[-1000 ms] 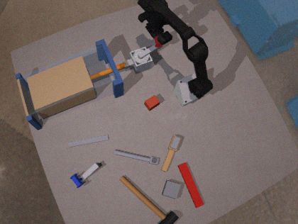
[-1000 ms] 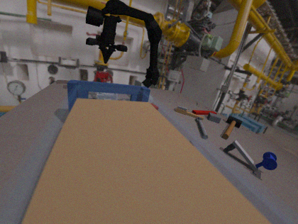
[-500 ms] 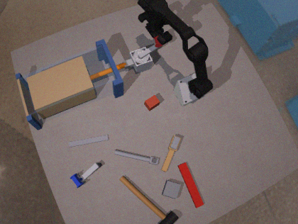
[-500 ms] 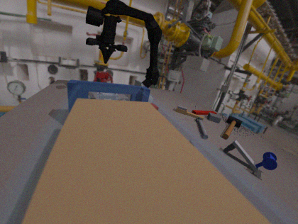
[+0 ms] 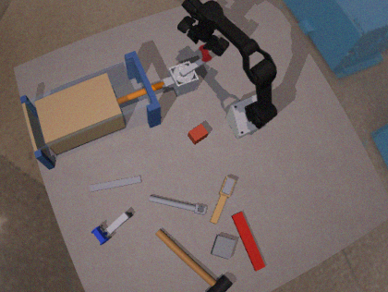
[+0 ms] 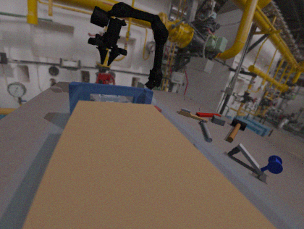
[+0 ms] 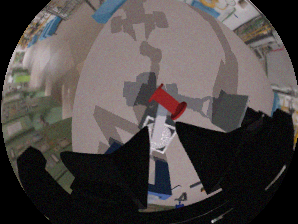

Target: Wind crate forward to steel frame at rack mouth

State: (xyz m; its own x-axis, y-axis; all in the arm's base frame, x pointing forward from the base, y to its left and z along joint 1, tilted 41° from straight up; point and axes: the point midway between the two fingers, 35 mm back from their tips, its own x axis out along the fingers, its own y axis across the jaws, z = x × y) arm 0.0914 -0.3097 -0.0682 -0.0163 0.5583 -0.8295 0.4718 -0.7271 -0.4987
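The red knob lies 80 mm below my gripper tip and 30 mm behind it. From my gripper tip the other things lie so: blue steel frame (230 mm ahead, 100 mm below, 10 mm to the left); red-knobbed crank (110 mm below, 10 mm to the left, 10 mm ahead); grey winch (180 mm below, 60 mm ahead, 20 mm to the left).
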